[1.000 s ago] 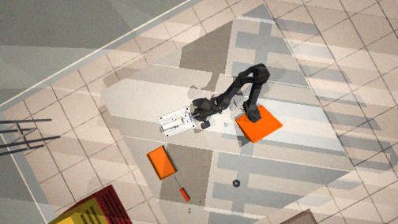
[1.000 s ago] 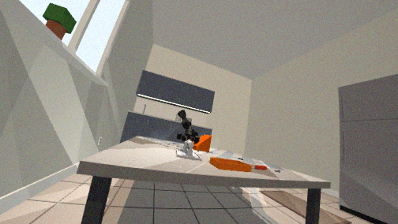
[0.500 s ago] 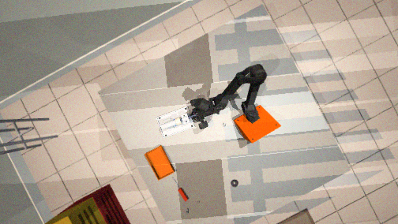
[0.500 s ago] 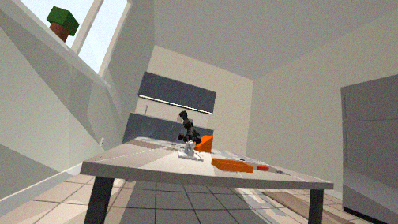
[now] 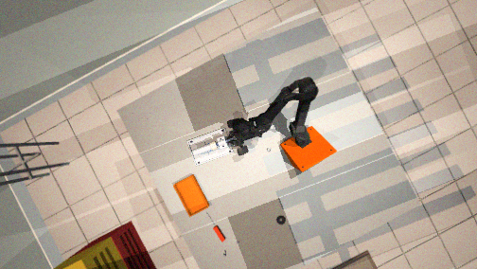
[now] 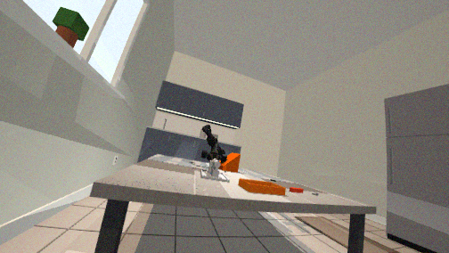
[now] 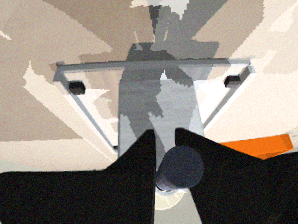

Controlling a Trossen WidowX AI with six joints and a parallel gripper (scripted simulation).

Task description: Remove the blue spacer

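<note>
The dark shaft is 40 mm ahead of my gripper tip, 20 mm above it and 10 mm to the right of it. The rest, counted from my gripper tip: orange tray: 350 mm ahead, 140 mm to the left, 50 mm below; then blue spacer: 100 mm ahead, 40 mm below, 30 mm to the right.
</note>
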